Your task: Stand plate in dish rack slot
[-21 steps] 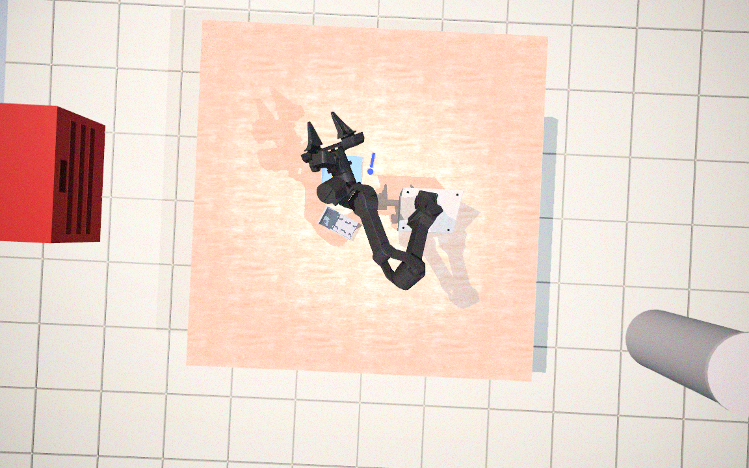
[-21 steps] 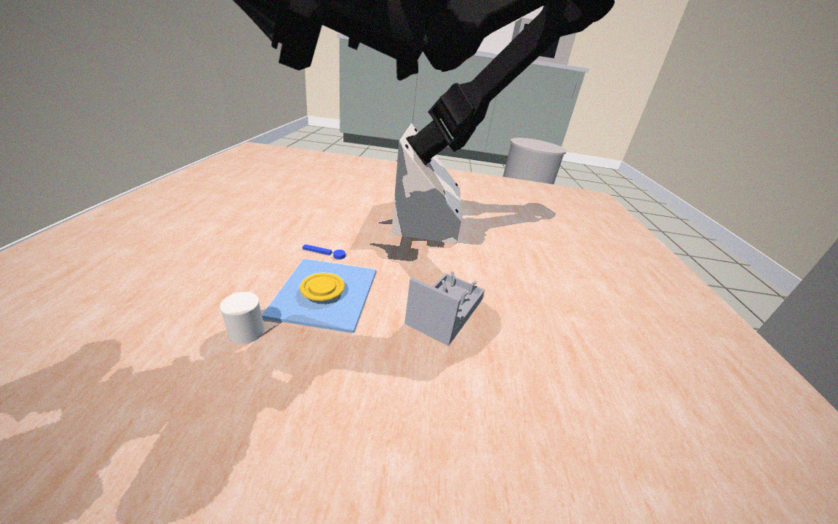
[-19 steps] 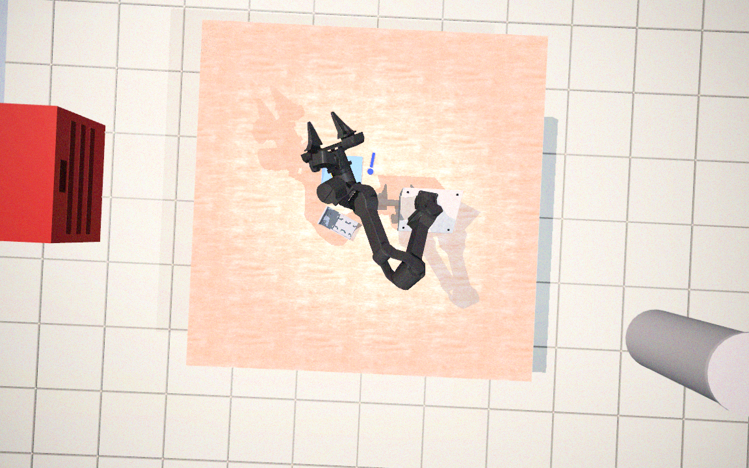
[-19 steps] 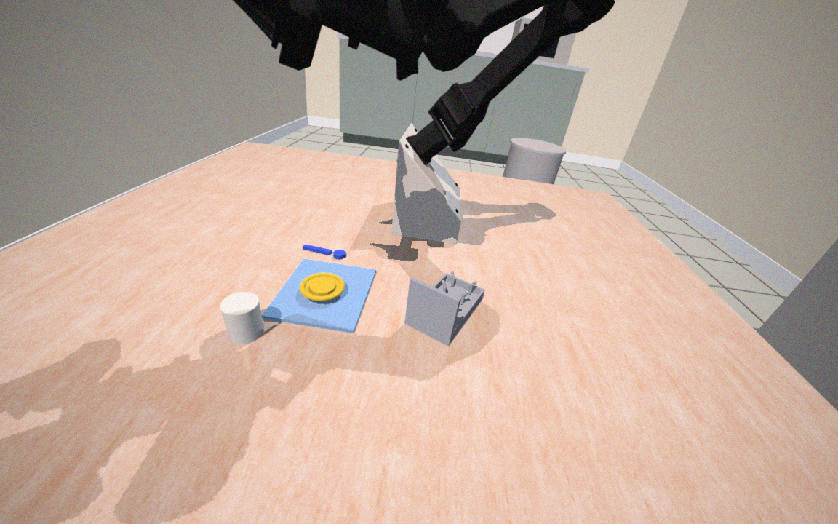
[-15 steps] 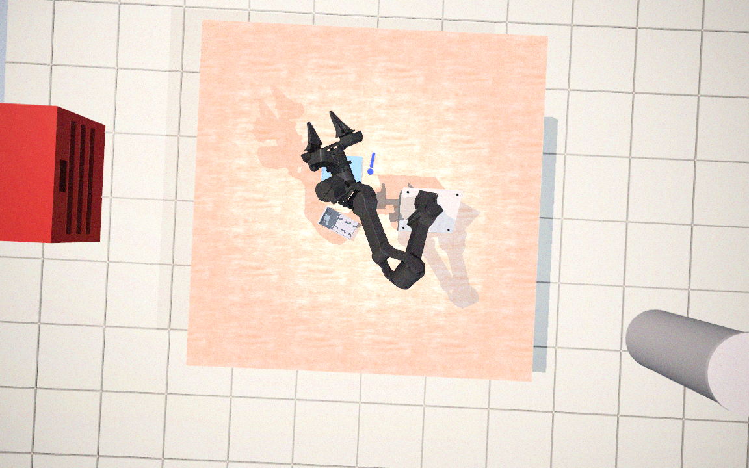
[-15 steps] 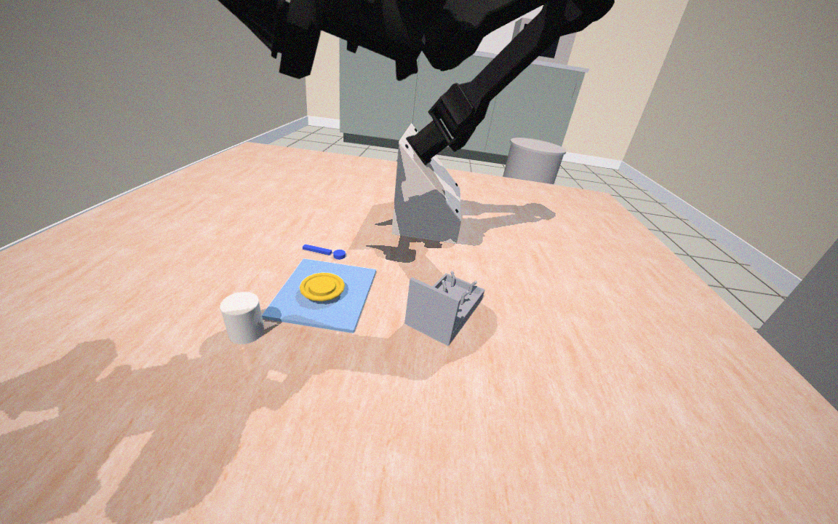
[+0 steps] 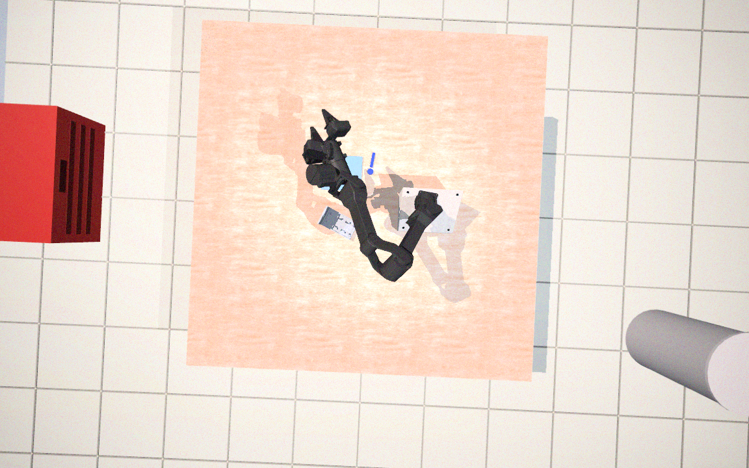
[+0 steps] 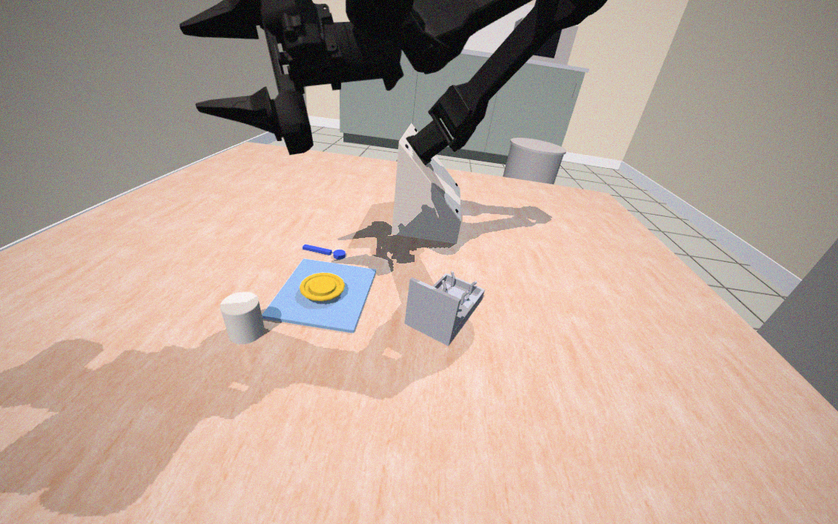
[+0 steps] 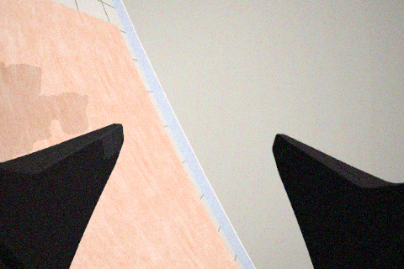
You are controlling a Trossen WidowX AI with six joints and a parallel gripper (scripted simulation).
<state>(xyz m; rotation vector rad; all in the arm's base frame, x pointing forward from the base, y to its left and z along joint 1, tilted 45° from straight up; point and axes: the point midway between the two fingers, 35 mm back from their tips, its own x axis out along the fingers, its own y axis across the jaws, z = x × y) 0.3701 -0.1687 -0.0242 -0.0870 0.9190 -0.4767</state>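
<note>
The plate is 60 mm behind my gripper tip, 100 mm to the left of it and 280 mm below it. Round my gripper tip: cup 50 mm ahead, 40 mm to the left, 270 mm below; blue mat 60 mm behind, 100 mm to the left, 300 mm below; blue spoon 170 mm behind, 60 mm to the left, 300 mm below.
</note>
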